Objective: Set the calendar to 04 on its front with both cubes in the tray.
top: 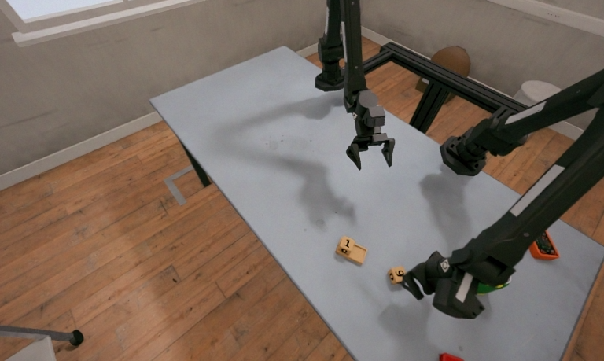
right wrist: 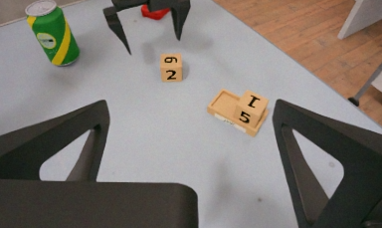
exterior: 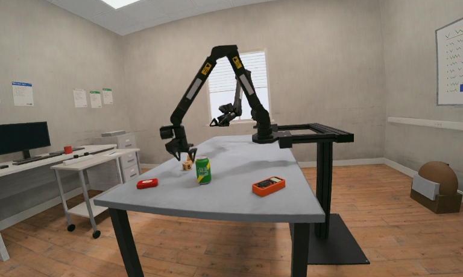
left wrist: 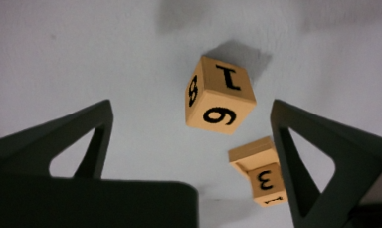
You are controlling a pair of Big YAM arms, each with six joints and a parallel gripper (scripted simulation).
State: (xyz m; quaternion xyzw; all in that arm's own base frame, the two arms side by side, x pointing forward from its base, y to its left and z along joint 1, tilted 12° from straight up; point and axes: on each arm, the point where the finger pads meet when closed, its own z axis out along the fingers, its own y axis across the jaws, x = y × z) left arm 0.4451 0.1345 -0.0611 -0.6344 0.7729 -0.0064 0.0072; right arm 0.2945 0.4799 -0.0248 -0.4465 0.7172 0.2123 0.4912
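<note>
My left hand is 5 cm short of the wooden calendar tray, 18 cm to the left of it and 6 cm above it. From my left hand the other things lie so: orange multimeter (44 cm behind, 24 cm to the left, 5 cm below); then red tin (12 cm ahead, 21 cm to the left, 5 cm below); then green can (15 cm behind, 15 cm to the left).
</note>
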